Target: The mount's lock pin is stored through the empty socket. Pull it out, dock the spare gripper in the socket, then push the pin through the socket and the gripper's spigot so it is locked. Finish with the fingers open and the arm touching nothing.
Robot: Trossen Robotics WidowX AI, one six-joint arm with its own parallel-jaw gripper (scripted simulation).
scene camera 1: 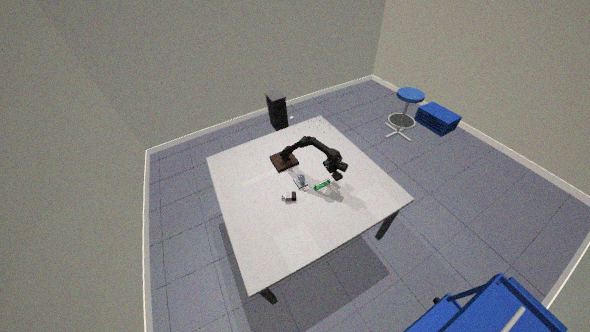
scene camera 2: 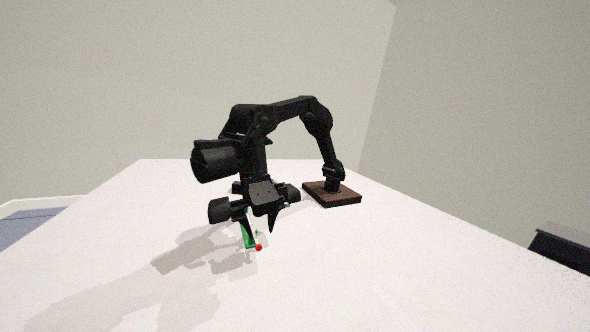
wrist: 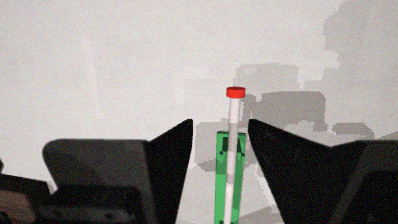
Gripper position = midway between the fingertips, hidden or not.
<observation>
I see my gripper [scene camera 2: 261, 234].
My gripper also shows in the wrist view [wrist: 220, 124].
</observation>
